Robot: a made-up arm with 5 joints.
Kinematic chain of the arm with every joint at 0, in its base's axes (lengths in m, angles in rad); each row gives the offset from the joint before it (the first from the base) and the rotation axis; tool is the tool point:
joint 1: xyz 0 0 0.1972 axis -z
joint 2: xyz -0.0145 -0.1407 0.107 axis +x
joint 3: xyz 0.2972 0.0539 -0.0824 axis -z
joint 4: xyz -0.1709 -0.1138 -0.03 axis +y
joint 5: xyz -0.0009 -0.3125 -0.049 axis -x
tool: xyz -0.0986 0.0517 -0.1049
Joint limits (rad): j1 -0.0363..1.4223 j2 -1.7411..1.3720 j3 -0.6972..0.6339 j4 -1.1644..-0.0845 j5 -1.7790..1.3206
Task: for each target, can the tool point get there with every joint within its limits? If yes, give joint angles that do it. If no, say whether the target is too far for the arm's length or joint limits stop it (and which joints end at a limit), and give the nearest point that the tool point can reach.
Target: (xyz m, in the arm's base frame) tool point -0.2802 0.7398 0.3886
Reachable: no: joint limits stop it (at a limit: joint 1, joint 2, joint 3, joint 4, joint 5) | nearest point -0.3778 0.1775 0.5503 | short by 0.593 m
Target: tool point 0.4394 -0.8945 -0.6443
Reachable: no: too far | nearest point 0.2671 -0.5437 -0.1747 | short by 0.611 m
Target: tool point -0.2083 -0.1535 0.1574
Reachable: yes | joints 0.5437 0.0381 0.4779 -0.1999 -1.4434
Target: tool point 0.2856 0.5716 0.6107
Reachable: no: joint limits stop it (at a limit: joint 2, joint 3, joint 4) | nearest point 0.0704 0.1408 0.1882 | short by 0.641 m
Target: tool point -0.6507 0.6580 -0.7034
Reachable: no: too far | nearest point -0.3132 0.1007 -0.0789 | short by 0.903 m
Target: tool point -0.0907 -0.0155 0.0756
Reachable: yes | joints 0.7809 0.8232 0.4903 -0.9814 -1.4042
